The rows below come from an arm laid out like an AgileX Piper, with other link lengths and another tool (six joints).
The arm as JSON. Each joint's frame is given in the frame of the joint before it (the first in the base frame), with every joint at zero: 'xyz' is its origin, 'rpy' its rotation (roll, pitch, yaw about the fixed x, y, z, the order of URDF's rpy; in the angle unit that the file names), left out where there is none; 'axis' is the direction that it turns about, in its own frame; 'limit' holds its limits. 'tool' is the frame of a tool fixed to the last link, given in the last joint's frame.
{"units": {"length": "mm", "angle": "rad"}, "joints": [
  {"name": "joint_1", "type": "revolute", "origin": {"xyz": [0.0, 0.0, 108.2]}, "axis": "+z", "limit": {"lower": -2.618, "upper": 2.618}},
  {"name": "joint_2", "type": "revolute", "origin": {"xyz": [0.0, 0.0, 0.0], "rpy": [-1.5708, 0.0, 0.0]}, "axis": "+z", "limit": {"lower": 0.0, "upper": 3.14}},
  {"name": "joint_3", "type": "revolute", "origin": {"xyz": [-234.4, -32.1, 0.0]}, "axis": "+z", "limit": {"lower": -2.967, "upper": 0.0}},
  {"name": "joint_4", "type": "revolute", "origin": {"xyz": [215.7, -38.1, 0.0], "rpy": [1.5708, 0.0, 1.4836]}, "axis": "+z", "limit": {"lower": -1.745, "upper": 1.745}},
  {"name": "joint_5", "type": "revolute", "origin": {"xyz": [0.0, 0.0, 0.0], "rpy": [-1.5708, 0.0, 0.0]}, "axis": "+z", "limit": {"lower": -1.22, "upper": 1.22}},
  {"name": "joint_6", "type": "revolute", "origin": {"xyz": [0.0, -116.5, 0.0], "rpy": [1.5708, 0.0, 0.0]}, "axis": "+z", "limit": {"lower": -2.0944, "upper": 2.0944}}
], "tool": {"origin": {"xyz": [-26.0, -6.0, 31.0], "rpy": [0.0, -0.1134, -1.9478]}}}
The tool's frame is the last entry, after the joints.
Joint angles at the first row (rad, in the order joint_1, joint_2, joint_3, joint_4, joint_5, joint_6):
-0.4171, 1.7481, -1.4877, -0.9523, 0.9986, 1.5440
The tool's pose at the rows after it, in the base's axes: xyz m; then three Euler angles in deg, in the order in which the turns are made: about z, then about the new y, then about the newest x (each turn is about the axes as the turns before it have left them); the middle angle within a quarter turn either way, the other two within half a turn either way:
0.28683 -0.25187 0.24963 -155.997 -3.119 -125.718
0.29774 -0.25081 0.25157 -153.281 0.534 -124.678
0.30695 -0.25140 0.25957 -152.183 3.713 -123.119
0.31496 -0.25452 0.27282 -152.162 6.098 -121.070
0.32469 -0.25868 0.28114 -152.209 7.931 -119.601
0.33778 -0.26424 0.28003 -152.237 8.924 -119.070
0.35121 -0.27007 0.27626 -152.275 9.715 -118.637
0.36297 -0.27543 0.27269 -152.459 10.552 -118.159
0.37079 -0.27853 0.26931 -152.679 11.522 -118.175
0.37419 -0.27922 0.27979 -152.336 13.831 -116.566
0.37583 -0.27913 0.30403 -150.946 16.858 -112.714
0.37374 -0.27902 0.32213 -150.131 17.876 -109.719
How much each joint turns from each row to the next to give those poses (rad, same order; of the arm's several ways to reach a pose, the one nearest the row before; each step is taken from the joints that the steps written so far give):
-0.0015, 0.0001, 0.0000, 0.0174, -0.0637, -0.0007
-0.0023, 0.0023, -0.0108, 0.0246, -0.0725, 0.0048
0.0000, 0.0122, -0.0440, 0.0187, -0.0321, 0.0071
0.0000, 0.0241, -0.0765, 0.0092, 0.0004, 0.0027
0.0000, 0.0406, -0.0824, 0.0092, 0.0038, 0.0008
0.0000, 0.0634, -0.0827, 0.0081, 0.0022, 0.0000
0.0000, 0.0684, -0.0828, 0.0052, 0.0013, 0.0016
0.0000, 0.0642, -0.0809, 0.0044, 0.0044, 0.0029
0.0000, 0.0442, -0.0580, 0.0134, 0.0054, 0.0000
0.0000, 0.0114, -0.0535, 0.0111, -0.0024, 0.0052
0.0000, 0.0000, -0.0752, 0.0012, -0.0102, 0.0027
0.0000, -0.0058, -0.0439, -0.0153, -0.0016, -0.0001

